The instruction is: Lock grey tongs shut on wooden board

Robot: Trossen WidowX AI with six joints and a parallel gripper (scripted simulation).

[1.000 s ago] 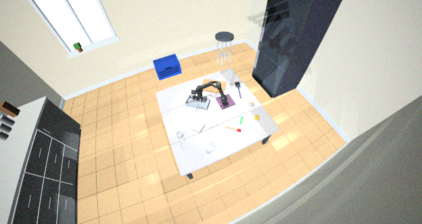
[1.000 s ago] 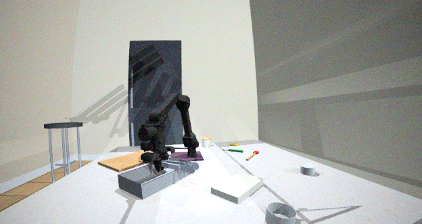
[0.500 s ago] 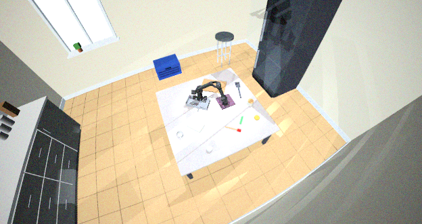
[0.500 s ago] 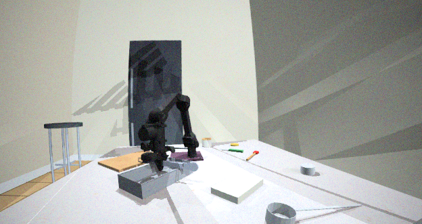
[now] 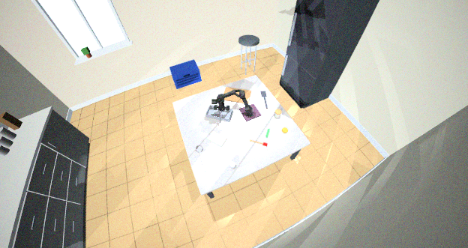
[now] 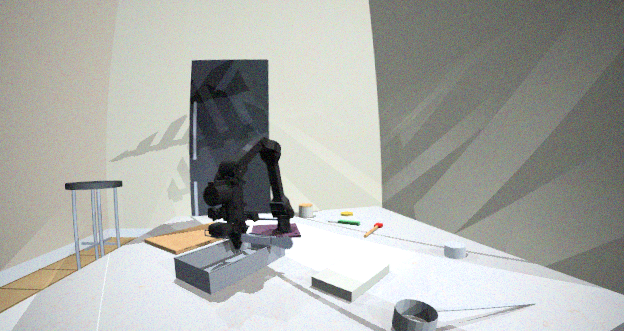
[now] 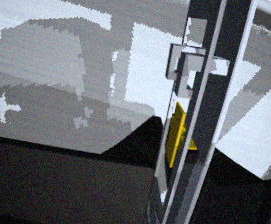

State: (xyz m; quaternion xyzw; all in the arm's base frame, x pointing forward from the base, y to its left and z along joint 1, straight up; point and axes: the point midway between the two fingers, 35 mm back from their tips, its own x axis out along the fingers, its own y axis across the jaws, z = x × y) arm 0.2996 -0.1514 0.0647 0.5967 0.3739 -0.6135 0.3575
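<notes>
Now: gripper tip 4 cm short of the grey roasting tin and 1 cm above it. Also, from my gripper tip: wooden board (28 cm behind, 22 cm to the right, 3 cm below); then white block (18 cm ahead, 32 cm to the left, 3 cm below); then yellow piece (1 cm behind, 2 cm to the right, 4 cm above).
</notes>
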